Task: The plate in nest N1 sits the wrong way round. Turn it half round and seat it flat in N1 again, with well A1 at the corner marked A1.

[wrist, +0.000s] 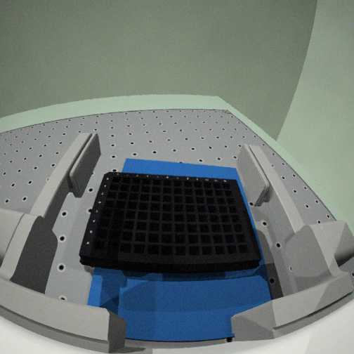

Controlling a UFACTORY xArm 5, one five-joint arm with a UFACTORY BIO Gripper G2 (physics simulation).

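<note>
The black well plate (170, 217) lies on a blue fixture (180, 307) in the wrist view. Its long side runs across the view, and its left edge reaches out past the blue. Small row letters run down its left edge and column numbers along its far edge, so A1 is at the far left corner. No nest label or A1 corner mark is readable, so I cannot tell whether this fixture is N1. My gripper (171, 171) is open and empty above the plate, with one finger beyond each short side and visible space between the pads and the plate.
A grey table top (145, 127) with rows of small holes surrounds the fixture. Its pale green rim (190, 102) runs along the far side and down the right. Green walls (150, 50) stand beyond it.
</note>
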